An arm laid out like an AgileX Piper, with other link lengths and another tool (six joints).
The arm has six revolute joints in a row. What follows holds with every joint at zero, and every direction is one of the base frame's. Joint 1 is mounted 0.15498 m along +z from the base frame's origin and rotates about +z. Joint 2 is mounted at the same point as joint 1 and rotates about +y. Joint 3 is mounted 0.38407 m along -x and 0.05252 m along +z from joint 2 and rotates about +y. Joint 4 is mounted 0.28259 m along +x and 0.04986 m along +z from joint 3 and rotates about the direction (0.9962, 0, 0.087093). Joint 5 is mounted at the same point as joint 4 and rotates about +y. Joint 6 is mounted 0.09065 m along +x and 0.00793 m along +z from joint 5 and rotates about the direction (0.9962, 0, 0.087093). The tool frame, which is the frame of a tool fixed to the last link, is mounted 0.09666 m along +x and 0.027 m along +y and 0.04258 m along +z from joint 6; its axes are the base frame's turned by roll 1.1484, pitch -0.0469 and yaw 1.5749 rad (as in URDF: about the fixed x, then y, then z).
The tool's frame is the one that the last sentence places.
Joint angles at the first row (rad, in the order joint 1, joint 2, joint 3, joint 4, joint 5, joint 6):
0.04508, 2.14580, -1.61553, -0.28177, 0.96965, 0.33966
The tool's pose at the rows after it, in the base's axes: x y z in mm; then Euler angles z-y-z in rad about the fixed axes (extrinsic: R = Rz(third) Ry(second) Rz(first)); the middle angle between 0 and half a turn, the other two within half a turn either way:
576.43 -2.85 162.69 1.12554 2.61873 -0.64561
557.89 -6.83 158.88 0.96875 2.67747 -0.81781
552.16 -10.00 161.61 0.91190 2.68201 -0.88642
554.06 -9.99 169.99 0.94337 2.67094 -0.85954
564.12 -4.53 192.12 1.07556 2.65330 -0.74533
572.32 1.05 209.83 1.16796 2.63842 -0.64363
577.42 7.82 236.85 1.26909 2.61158 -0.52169
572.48 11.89 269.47 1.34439 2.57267 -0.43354
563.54 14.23 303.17 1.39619 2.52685 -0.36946
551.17 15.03 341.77 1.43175 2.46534 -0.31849
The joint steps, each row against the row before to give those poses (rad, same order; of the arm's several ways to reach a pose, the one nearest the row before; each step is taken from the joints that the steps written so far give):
0.00001, 0.00000, -0.00002, -0.00260, 0.09808, 0.02646
0.00116, 0.00000, 0.00002, 0.00000, 0.10036, 0.01002
0.00000, -0.00538, -0.00090, -0.00844, 0.03378, 0.01308
0.00001, -0.01098, -0.00773, -0.00008, 0.00109, 0.00105
-0.00002, -0.01833, -0.04115, 0.02919, 0.00000, -0.00823
0.00001, -0.01061, -0.03904, 0.02524, 0.00213, -0.03001
0.00000, -0.02704, -0.03778, 0.03017, 0.00468, -0.04437
0.00000, -0.05389, -0.00675, 0.01950, 0.00193, -0.02924
0.00000, -0.06034, -0.00001, 0.01138, 0.00248, -0.02414
0.00000, -0.06992, 0.00000, 0.00284, 0.00095, -0.02416

